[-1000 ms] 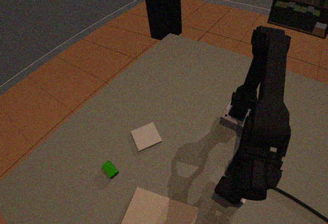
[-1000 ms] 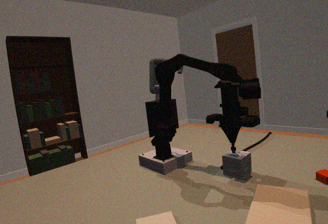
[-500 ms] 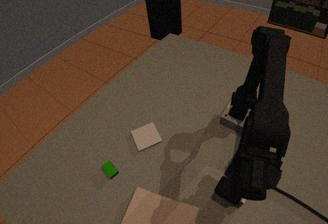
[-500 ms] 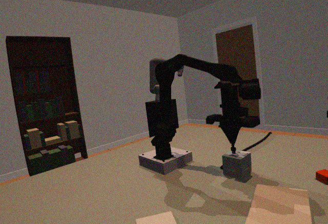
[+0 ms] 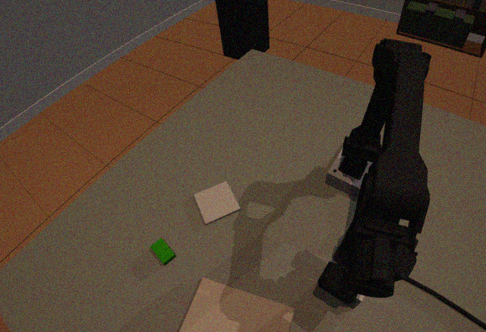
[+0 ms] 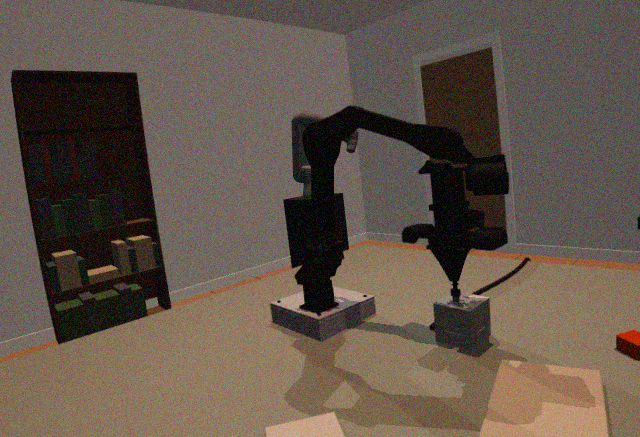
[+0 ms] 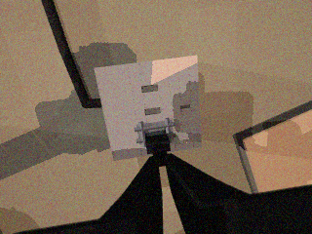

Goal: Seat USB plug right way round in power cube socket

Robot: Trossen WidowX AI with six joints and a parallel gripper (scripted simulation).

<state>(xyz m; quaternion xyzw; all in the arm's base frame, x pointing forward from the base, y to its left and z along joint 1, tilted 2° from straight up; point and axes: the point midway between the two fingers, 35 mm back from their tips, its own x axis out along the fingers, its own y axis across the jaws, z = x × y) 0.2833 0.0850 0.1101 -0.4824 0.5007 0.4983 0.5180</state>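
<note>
Now: gripper tip 2 cm above the dark USB plug. Also, from my gripper tip: red block 27 cm ahead, 10 cm to the left, 11 cm below; tan sheet 20 cm ahead, 14 cm to the right, 11 cm below; USB socket 5 cm below.
</note>
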